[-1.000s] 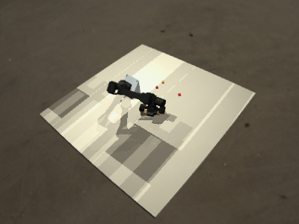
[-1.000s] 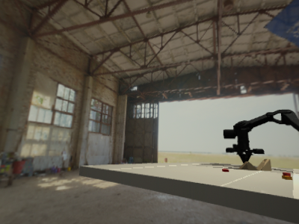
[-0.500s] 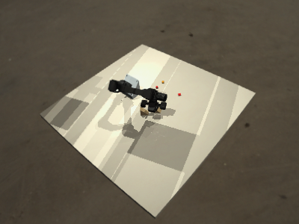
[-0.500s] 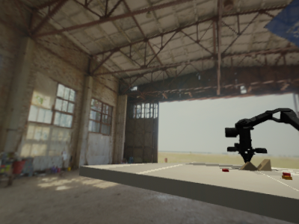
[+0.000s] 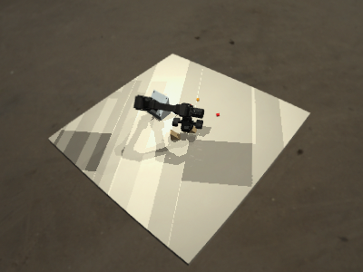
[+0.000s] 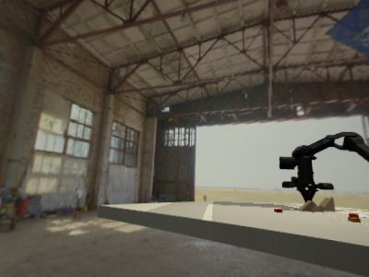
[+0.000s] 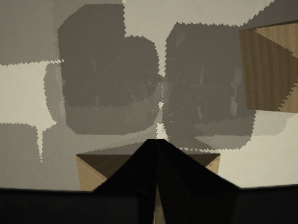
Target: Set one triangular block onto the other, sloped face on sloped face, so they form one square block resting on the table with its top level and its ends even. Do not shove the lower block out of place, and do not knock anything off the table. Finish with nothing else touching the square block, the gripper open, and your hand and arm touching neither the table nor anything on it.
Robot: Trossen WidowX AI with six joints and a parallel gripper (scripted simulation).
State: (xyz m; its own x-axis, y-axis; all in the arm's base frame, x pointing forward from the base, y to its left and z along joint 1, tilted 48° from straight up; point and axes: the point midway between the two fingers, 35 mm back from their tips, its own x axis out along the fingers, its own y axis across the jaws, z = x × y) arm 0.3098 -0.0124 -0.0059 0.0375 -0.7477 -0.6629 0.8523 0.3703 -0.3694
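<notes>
Right now the triangular block is 20 mm behind my gripper tip and 30 mm to the left of it. The rest, counted from my gripper tip: red cube 30 mm ahead, 260 mm to the left, 10 mm below; then small yellow piece 180 mm behind, 290 mm to the left, 10 mm below.
</notes>
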